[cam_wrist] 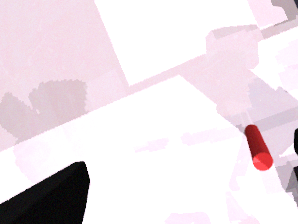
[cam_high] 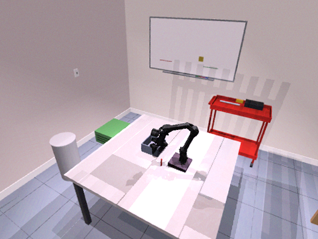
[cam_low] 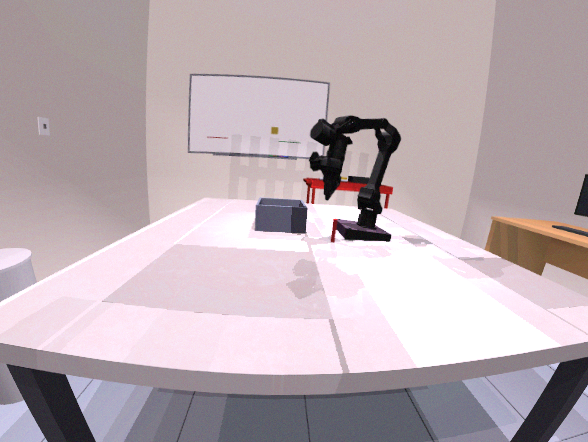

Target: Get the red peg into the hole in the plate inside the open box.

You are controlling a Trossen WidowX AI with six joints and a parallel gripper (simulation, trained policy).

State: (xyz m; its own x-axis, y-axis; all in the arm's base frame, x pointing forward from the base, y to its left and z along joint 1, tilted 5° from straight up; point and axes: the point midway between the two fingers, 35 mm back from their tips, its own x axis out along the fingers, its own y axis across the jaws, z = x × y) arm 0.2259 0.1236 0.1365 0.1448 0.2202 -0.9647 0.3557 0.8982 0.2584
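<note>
My gripper tip is now 50 mm past the red peg, 20 mm to the left of it and 110 mm above it. From my gripper tip the other things lie so: grey plate (120 mm ahead, 210 mm to the right, 110 mm below); grey box (120 mm ahead, 210 mm to the right, 130 mm below).
</note>
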